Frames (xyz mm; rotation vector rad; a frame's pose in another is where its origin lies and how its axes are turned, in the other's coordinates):
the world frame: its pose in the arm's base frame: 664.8 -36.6 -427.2 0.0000 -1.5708 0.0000
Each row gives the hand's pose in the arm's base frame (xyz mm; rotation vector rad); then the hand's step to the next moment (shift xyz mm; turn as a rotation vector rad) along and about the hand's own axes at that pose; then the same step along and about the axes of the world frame.
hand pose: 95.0 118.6 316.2 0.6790 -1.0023 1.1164
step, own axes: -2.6 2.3 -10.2 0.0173 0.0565 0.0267
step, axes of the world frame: -6.7 8.4 -0.7 0.0250 0.0024 0.0598
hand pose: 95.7 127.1 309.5 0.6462 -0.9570 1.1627
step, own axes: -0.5 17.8 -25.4 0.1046 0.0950 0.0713
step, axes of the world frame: -13.2 26.3 9.8 0.1210 0.0169 0.1006
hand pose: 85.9 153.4 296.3 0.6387 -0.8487 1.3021
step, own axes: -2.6 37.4 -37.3 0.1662 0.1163 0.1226
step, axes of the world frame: -25.0 35.3 30.4 0.1994 0.0133 0.1274
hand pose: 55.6 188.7 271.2 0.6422 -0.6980 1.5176
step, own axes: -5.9 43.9 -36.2 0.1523 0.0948 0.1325
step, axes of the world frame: -30.5 22.0 43.1 0.1966 -0.0027 0.1052
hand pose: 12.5 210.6 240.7 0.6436 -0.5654 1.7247
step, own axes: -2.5 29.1 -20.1 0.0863 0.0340 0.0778
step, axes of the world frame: -17.6 4.9 30.4 0.1142 0.0012 0.0401
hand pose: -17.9 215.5 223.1 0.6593 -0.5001 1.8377
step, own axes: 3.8 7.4 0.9 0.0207 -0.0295 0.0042
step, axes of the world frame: 2.9 -0.4 7.8 0.0175 0.0221 -0.0228
